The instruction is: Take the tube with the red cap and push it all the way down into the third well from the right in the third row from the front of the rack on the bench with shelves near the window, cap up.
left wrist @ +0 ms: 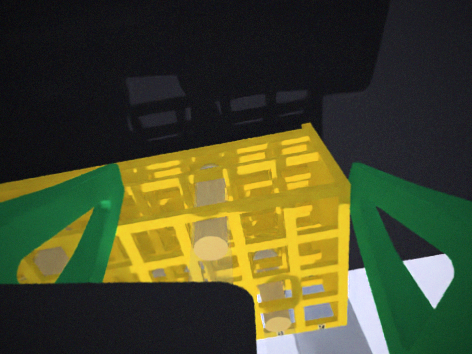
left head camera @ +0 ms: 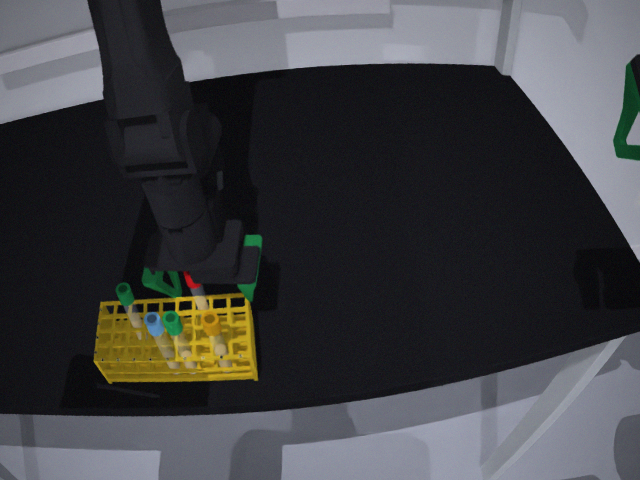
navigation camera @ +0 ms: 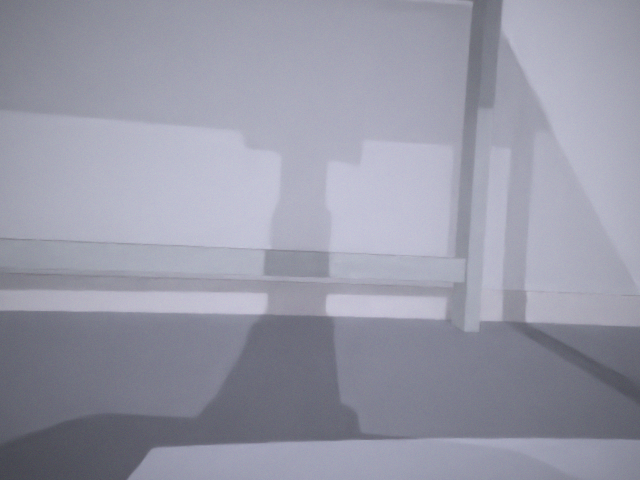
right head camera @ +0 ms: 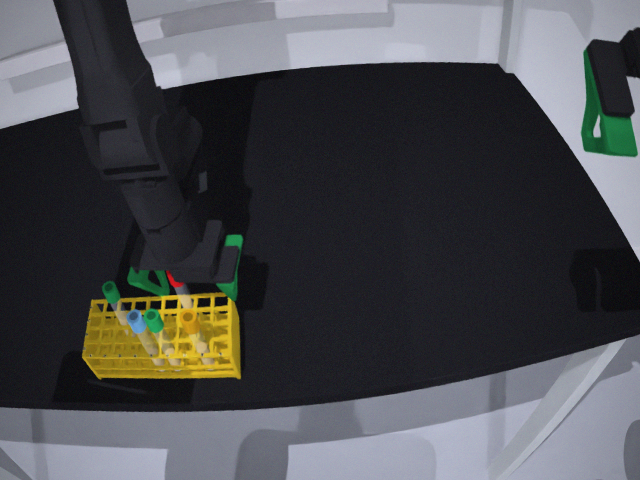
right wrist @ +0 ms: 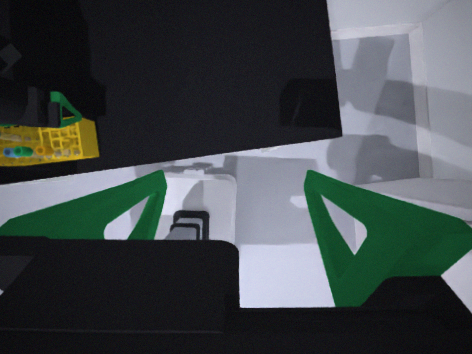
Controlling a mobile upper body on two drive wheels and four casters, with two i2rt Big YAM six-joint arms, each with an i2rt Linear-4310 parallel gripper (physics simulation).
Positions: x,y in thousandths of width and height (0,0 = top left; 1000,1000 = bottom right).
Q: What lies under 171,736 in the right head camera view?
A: A yellow rack.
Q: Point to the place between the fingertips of my right gripper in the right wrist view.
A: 499,504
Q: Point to a yellow rack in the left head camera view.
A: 188,743
